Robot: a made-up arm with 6 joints.
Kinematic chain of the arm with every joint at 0, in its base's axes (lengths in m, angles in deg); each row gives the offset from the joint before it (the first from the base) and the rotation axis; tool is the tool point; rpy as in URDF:
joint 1: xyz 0 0 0.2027 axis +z
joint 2: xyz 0 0 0 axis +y
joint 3: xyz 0.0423 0 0.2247 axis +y
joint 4: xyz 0.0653 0 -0.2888 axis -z
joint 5: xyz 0 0 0 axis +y
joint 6: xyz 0.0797 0 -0.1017 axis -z
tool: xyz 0 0 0 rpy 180 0 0
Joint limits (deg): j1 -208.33..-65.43 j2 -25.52..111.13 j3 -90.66..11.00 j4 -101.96..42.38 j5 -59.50..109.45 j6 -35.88..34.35
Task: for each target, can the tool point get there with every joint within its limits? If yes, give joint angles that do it. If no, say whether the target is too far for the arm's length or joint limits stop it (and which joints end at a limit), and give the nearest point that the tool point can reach.
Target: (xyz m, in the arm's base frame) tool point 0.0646 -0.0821 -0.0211
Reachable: yes | joints -91.32 31.71 -1.73 -44.65 -8.94 -14.90
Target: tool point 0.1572 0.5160 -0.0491
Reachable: no: joint limits stop it (at a limit: joint 2) | nearest point 0.0654 0.2146 0.0073 | short by 0.320 m
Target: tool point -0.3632 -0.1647 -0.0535
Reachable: yes | joints -159.17 52.77 -78.42 28.33 61.97 -17.67
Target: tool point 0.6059 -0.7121 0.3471
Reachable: no: too far | nearest point 0.2841 -0.4730 0.2907 | short by 0.405 m
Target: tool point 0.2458 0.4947 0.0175
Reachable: no: joint limits stop it (at a limit: joint 2) | nearest point 0.1021 0.2054 0.0455 | short by 0.324 m
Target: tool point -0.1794 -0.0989 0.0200
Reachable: yes | joints -128.89 18.98 -25.23 -68.38 78.29 -25.96
